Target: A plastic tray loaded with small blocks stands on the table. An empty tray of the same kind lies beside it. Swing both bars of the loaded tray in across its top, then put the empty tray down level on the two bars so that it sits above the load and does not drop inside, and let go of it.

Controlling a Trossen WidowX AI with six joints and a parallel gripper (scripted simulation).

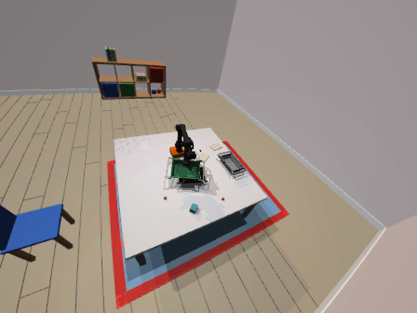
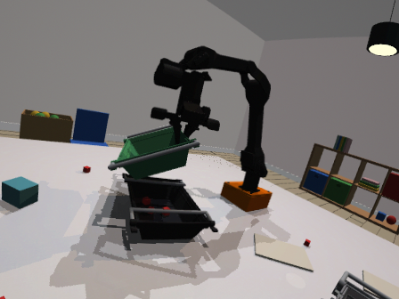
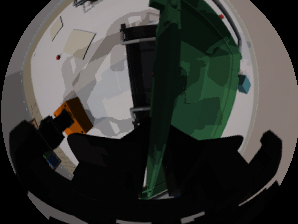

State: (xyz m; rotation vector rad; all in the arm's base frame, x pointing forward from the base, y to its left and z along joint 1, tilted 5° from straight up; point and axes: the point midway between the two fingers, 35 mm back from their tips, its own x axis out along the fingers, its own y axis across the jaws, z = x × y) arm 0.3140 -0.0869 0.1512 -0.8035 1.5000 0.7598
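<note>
My gripper tip is 60 mm short of the green tray and 40 mm to the left of it. Round my gripper tip: teal cube (360 mm ahead, 160 mm below, 120 mm to the right).
</note>
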